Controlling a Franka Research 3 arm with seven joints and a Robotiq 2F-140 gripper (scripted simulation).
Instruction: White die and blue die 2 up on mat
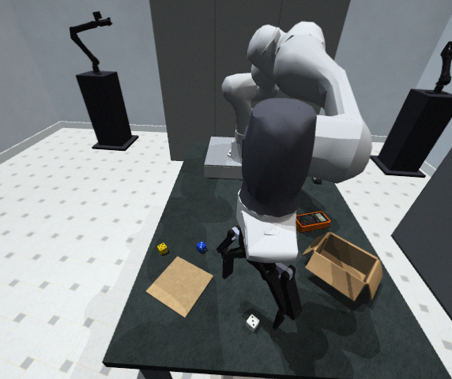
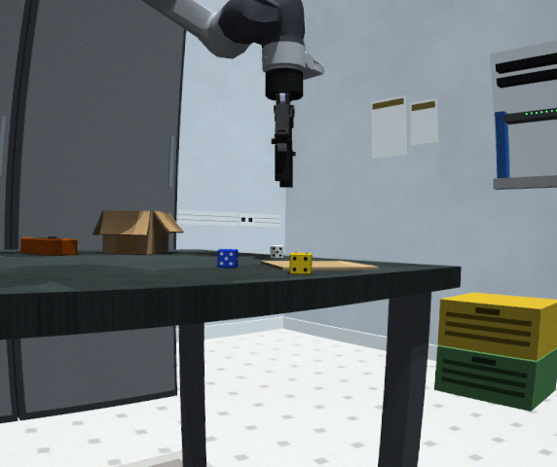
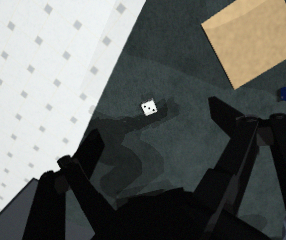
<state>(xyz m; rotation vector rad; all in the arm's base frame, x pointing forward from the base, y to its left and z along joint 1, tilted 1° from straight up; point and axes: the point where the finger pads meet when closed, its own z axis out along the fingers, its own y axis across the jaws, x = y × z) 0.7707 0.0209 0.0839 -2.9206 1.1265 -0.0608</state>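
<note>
Now: the white die 2 cm to the left of my hand and 14 cm below it. Also, from my hand: tan mat: 9 cm behind, 19 cm to the right, 15 cm below; then blue die: 23 cm behind, 15 cm to the right, 14 cm below; then cardboard box: 18 cm behind, 28 cm to the left, 11 cm below.
</note>
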